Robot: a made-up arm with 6 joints. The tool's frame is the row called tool. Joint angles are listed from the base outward. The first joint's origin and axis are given. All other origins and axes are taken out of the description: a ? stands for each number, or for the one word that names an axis. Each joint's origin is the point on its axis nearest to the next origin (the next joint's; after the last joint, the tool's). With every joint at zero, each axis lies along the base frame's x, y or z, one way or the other. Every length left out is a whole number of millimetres.
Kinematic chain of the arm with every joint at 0, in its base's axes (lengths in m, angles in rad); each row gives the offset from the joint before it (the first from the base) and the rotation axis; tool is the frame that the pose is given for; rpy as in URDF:
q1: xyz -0.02 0 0.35 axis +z
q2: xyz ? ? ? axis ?
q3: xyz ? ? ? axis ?
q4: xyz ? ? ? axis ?
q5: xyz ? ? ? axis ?
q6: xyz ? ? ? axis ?
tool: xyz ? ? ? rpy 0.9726 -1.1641 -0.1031
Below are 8 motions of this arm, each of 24 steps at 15 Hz.
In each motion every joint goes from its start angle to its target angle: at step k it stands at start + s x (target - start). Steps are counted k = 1, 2, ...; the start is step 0. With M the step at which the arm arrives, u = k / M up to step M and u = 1 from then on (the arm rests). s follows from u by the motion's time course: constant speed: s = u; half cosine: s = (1 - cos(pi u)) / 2; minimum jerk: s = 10 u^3 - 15 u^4 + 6 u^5.
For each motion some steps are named. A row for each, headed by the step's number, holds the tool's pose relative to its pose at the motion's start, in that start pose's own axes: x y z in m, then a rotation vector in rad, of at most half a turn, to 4 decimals.
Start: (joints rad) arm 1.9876 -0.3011 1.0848 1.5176 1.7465 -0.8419
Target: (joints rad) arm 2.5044 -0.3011 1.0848 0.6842 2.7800 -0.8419
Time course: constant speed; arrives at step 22
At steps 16, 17, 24:
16: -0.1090 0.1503 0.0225 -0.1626 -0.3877 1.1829
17: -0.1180 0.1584 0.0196 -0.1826 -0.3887 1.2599
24: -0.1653 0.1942 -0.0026 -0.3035 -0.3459 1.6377

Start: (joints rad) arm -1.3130 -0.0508 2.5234 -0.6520 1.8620 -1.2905
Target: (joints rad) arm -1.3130 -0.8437 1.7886 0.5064 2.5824 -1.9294
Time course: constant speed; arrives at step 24
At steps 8, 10, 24:
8: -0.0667 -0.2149 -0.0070 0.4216 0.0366 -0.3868
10: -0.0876 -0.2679 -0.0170 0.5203 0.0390 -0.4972
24: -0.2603 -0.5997 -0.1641 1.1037 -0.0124 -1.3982

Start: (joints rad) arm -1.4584 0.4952 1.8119 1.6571 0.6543 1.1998
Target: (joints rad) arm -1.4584 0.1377 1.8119 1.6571 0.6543 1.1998
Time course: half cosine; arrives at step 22
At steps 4, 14, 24:
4: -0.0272 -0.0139 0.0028 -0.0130 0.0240 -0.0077
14: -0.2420 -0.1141 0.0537 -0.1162 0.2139 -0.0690
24: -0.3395 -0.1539 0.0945 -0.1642 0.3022 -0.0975

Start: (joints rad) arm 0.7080 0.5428 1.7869 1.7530 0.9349 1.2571
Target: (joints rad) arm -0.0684 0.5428 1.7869 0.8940 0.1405 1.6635
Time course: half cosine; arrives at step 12
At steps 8, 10, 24:
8: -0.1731 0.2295 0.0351 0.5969 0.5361 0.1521
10: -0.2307 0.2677 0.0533 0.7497 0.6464 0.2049
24: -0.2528 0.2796 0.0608 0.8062 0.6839 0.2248

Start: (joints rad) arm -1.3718 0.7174 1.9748 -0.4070 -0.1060 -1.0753
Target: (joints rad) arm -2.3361 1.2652 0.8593 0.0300 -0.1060 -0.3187
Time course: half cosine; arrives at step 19
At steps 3, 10, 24:
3: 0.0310 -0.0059 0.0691 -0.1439 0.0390 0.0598
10: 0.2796 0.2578 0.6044 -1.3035 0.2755 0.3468
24: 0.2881 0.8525 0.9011 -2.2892 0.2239 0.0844

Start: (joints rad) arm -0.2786 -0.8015 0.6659 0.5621 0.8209 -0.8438
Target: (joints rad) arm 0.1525 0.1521 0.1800 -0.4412 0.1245 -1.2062
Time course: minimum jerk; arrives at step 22
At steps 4, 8, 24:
4: -0.0630 -0.0144 0.0241 -0.0398 -0.0604 -0.0999
8: -0.3668 -0.0206 0.1057 -0.2370 -0.3382 -0.5725
24: -1.0720 0.5415 0.0118 -1.1987 -1.0649 -2.1568

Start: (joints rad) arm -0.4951 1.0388 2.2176 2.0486 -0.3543 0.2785
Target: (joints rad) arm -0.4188 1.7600 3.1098 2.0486 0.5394 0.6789
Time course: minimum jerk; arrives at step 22
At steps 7, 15, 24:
7: -0.0117 0.0742 0.0181 -0.0835 -0.0772 0.1249
15: -0.1222 0.3073 0.1230 -0.4563 -0.3139 0.4879
24: -0.1764 0.3679 0.1647 -0.5936 -0.3787 0.5789

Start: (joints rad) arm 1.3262 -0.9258 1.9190 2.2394 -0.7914 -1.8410
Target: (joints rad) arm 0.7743 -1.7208 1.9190 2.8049 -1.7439 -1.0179
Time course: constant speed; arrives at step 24
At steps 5, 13, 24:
5: 0.1789 0.1150 0.0203 -0.1922 -0.1588 0.2331
13: 0.4297 0.3115 0.1324 -0.5623 -0.4620 0.3894
24: 0.6933 0.5370 0.4153 -1.0651 -0.8297 0.1109

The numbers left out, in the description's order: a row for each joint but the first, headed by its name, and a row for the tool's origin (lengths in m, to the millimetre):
q2: xyz 0 -0.03 0, axis +y
q3: xyz 0.01 0 0.62, axis -y
q4: xyz 0.49 0 -0.01, axis -x
q5: xyz 0 -0.18 -0.02, axis -y
q6: xyz 0 0 -0.01, axis -x
tool: xyz 0 -0.03 -0.01

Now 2 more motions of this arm.
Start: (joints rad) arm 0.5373 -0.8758 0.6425 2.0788 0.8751 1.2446
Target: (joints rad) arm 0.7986 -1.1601 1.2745 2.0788 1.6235 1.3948
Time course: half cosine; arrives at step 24
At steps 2, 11, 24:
2: -0.0096 0.0029 0.0051 -0.0127 0.0106 -0.0034
11: -0.2176 0.1026 0.1644 -0.2989 0.2915 -0.0355
24: -0.3809 0.2971 0.4613 -0.5819 0.7036 0.0798

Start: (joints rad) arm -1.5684 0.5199 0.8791 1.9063 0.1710 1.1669
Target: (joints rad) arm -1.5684 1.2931 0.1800 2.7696 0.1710 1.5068
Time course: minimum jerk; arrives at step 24
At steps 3, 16, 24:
3: 0.0207 -0.0012 -0.0022 -0.0030 -0.0049 0.0292
16: 0.8703 0.2829 0.2482 -0.6284 -0.4400 1.2135
24: 0.9753 0.4336 0.4053 -0.9400 -0.6259 1.3884

